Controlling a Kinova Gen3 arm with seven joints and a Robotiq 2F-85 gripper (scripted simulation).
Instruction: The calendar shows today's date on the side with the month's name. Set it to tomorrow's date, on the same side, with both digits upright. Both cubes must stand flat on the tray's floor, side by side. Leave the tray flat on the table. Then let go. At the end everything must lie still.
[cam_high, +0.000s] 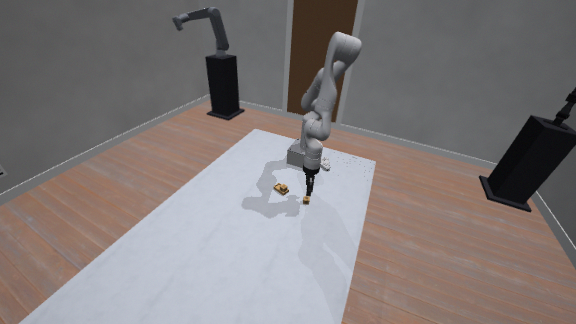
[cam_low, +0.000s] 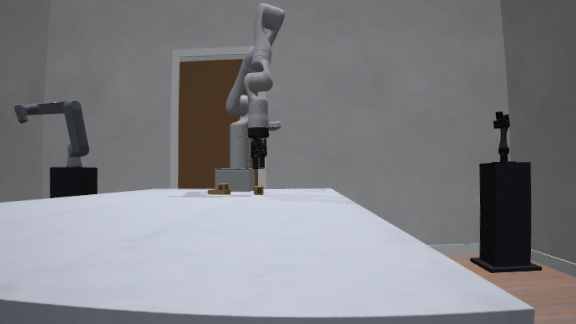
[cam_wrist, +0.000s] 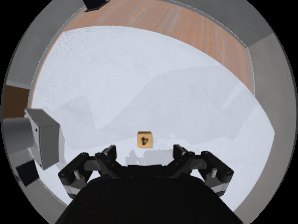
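The wooden digit cube is 80 mm below my hand. Also, from my hand: wooden calendar tray (150 mm to the right, 90 mm below, 20 mm behind).
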